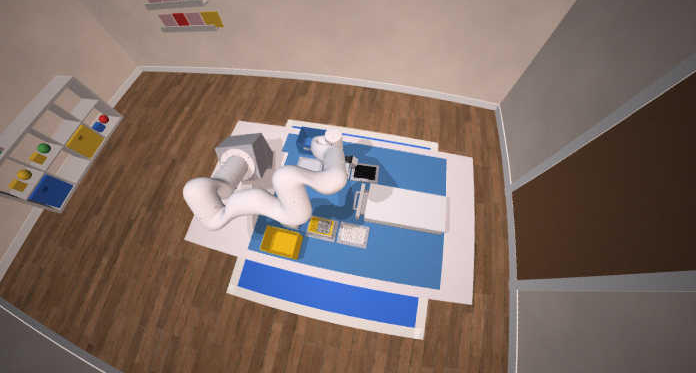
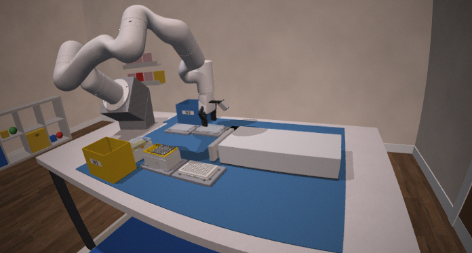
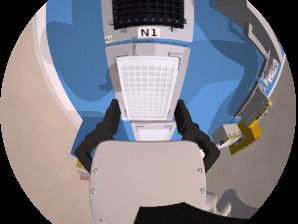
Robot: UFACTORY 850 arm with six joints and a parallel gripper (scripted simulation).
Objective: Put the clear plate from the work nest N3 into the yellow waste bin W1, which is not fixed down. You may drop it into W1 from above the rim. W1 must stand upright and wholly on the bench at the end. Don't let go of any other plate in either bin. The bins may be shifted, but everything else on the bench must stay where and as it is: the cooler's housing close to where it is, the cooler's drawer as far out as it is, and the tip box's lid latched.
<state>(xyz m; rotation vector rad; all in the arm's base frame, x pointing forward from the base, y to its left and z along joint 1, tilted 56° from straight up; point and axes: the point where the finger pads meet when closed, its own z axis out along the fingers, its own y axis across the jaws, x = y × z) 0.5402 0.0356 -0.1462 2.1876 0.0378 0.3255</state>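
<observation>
The white plate lies 4 cm below my hand. The rest, counted from my hand: black plate (17 cm ahead, 4 cm below, 1 cm to the right); then yellow-topped tip box (38 cm to the right, 5 cm behind); then blue bin (17 cm behind, 15 cm to the left, 2 cm below).
</observation>
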